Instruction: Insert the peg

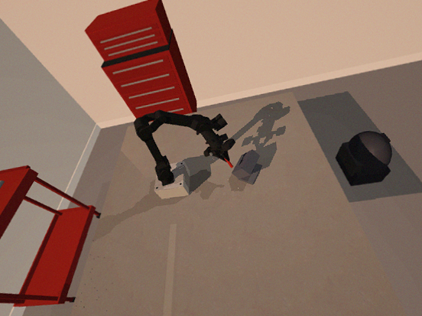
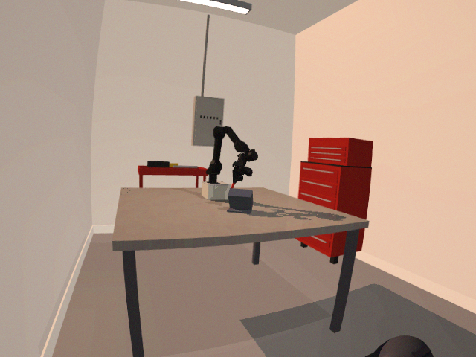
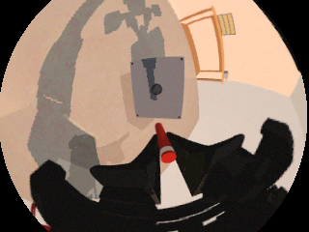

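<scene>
Right now the sloped grey panel is 90 mm ahead of my gripper tip and 80 mm below it. From my gripper tip the other things lie so: red round peg: 10 mm behind, 10 mm to the left, 10 mm above.
</scene>
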